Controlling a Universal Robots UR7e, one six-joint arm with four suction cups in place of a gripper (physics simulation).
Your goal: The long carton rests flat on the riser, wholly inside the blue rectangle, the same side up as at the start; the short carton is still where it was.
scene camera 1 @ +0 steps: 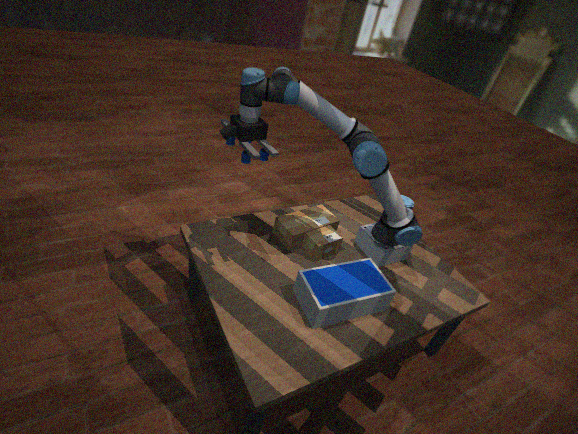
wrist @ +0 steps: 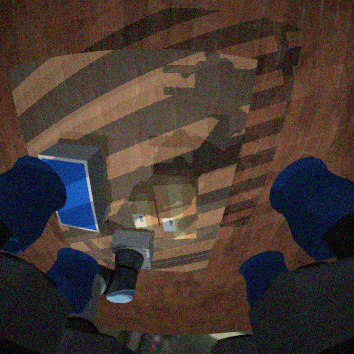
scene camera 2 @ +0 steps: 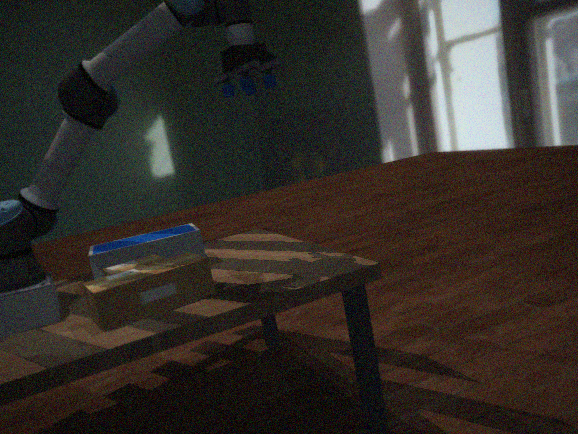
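Where they show: end effector, tool point: [wrist: 166,238] [scene camera 2: 249,92]; arm's base, origin of the base link: [scene camera 1: 386,235] [wrist: 129,256] [scene camera 2: 16,284].
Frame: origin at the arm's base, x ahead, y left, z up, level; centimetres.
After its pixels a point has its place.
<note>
The long carton [scene camera 1: 295,231] @[x 42.7, y -18.3, z -0.8 cm] [scene camera 2: 122,302] @[x 22.6, y -32.9, z -5.2 cm] [wrist: 181,202] @[x 37.7, y -26.4, z -0.8 cm] lies flat on the table, with a pale label on its top. The short carton [scene camera 1: 325,244] @[x 33.5, y -6.0, z -1.1 cm] [wrist: 143,207] @[x 34.8, y -11.7, z -0.8 cm] lies close beside it, on the riser's side; in scene camera 2 it is mostly hidden behind the long carton. The grey riser [scene camera 1: 352,308] @[x 43.2, y 27.3, z -3.3 cm] [scene camera 2: 196,246] @[x 53.7, y 5.6, z -4.0 cm] [wrist: 97,185] @[x 42.1, y 7.3, z -4.6 cm] stands apart from both cartons; nothing lies on its blue rectangle [scene camera 1: 345,282] @[x 41.1, y 18.0, z 1.3 cm] [scene camera 2: 145,239] @[x 39.4, y 14.1, z 1.2 cm] [wrist: 77,200] @[x 38.7, y 14.5, z 1.2 cm]. My gripper [scene camera 1: 247,150] @[x 70.5, y -24.2, z 41.1 cm] [scene camera 2: 249,86] [wrist: 170,240] @[x 70.5, y -24.2, z 41.1 cm] is open, its blue suction cups bare, high above the table and away from the cartons.
The arm's grey base [scene camera 1: 380,247] @[x 8.8, y 5.4, z -0.4 cm] [scene camera 2: 27,307] @[x 1.5, y -10.6, z -4.8 cm] [wrist: 131,239] @[x 8.6, y -1.7, z -4.9 cm] stands on the table [scene camera 1: 270,350] @[x 78.3, y 26.5, z -10.8 cm] [scene camera 2: 300,250] @[x 82.6, y -13.4, z -10.8 cm] [wrist: 115,90] @[x 76.5, y -3.7, z -10.8 cm] near the cartons' labelled ends. Striped shadows cross the table top, and the arm's shadow falls near the cartons.
</note>
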